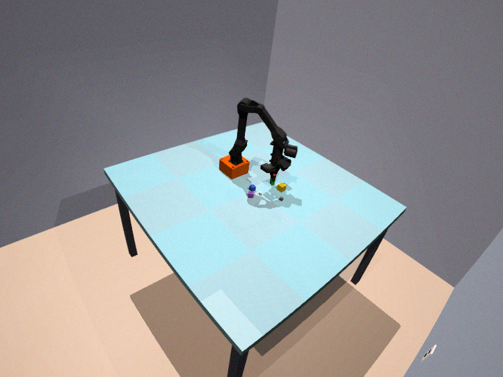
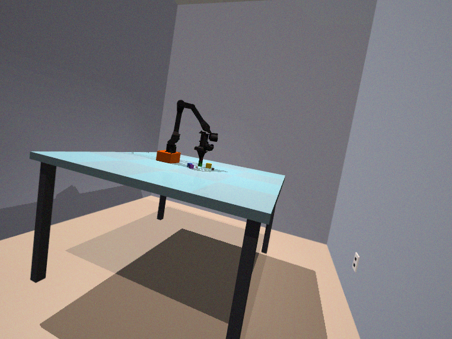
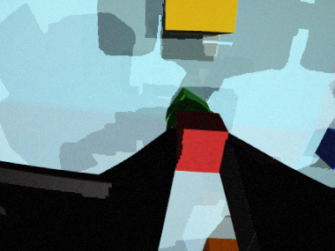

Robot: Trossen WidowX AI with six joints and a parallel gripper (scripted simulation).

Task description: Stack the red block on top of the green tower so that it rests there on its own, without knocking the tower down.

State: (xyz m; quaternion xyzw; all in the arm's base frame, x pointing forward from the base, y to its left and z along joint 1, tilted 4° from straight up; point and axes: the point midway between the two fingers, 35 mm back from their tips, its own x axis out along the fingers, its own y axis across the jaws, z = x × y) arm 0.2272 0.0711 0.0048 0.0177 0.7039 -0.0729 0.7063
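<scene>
My gripper tip is now right at the red block. Round my gripper tip: yellow block 70 mm ahead, 40 mm below, 10 mm to the right; blue block 130 mm to the right, 40 mm below, 40 mm behind; dark piece 120 mm ahead, 80 mm to the right, 40 mm below.
</scene>
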